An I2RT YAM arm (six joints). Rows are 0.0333 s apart.
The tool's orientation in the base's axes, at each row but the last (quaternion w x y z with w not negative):
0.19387 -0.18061 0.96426 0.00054
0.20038 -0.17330 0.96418 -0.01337
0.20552 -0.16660 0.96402 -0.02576
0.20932 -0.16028 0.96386 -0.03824
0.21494 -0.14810 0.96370 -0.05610
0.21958 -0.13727 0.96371 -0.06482
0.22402 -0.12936 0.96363 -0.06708
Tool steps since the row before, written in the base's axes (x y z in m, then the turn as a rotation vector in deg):
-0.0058 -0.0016 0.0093 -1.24 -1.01 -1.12
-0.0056 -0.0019 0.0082 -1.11 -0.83 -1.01
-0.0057 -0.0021 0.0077 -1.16 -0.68 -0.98
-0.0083 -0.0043 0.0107 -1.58 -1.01 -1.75
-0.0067 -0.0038 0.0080 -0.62 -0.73 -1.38
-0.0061 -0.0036 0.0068 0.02 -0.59 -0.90
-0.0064 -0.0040 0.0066 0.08 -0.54 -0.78
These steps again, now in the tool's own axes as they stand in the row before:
0.0021 -0.0001 -0.0109 1.84 -0.43 0.50
0.0023 -0.0007 -0.0098 1.62 -0.32 0.46
0.0026 -0.0011 -0.0094 1.60 -0.17 0.41
0.0044 -0.0031 -0.0132 2.37 -0.25 0.94
0.0038 -0.0032 -0.0099 1.31 -0.29 1.01
0.0036 -0.0033 -0.0085 0.52 -0.40 0.85
0.0039 -0.0037 -0.0085 0.40 -0.39 0.77

